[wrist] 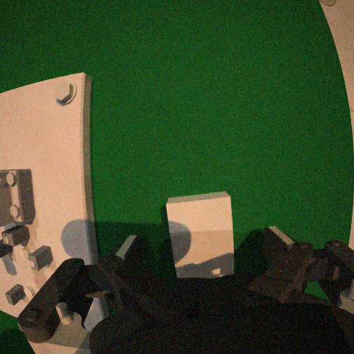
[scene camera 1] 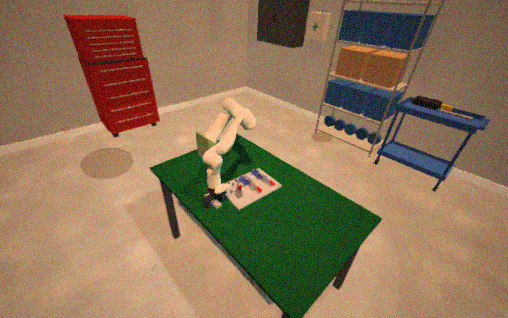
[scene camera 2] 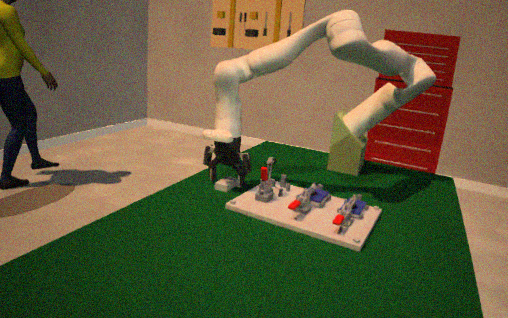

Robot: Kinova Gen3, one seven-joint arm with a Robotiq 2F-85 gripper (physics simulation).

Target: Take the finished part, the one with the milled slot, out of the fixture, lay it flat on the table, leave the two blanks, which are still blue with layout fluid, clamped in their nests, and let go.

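Frame: origin at the arm's base, x ahead, y left, z up, level; metres.
Seen in the pictures: gripper, fingertip midpoint: (scene camera 1: 215,202) (scene camera 2: 226,183); arm's base, link origin: (scene camera 1: 210,139) (scene camera 2: 351,127).
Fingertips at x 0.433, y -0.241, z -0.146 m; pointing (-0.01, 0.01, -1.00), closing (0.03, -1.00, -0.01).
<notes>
Pixels of each thing's top centre, then the offset from my fingertips to it. "spot": a spot on its surface instead.
- finished part, top centre: (scene camera 2: 226,180) (scene camera 1: 215,201) 0.001 m back, 0.001 m left, 0.008 m up
- fixture plate, surface spot: (scene camera 2: 280,213) spot: 0.089 m ahead, 0.219 m left, 0.003 m up
The finished part (scene camera 1: 216,204) (scene camera 2: 226,185) (wrist: 202,225), a pale block, lies flat on the green table beside the fixture plate (scene camera 1: 246,202) (scene camera 2: 280,213) (wrist: 50,135). Its slot cannot be made out. My gripper (scene camera 2: 228,182) (wrist: 203,245) is open around the part, with a gap on each side in the wrist view. One blue blank (scene camera 1: 244,181) (scene camera 2: 320,196) sits in the middle nest and another blue blank (scene camera 1: 257,174) (scene camera 2: 356,206) in the far nest, both under lowered clamps. The nearest nest is empty, its red clamp handle (scene camera 2: 264,173) raised.
The fixture's pins and raised clamp stand close beside the gripper. The near table edge runs close to the part in scene camera 1. A person (scene camera 2: 15,60) stands on the floor past the table. A red tool cabinet (scene camera 1: 117,75) (scene camera 2: 412,107) stands behind the arm.
</notes>
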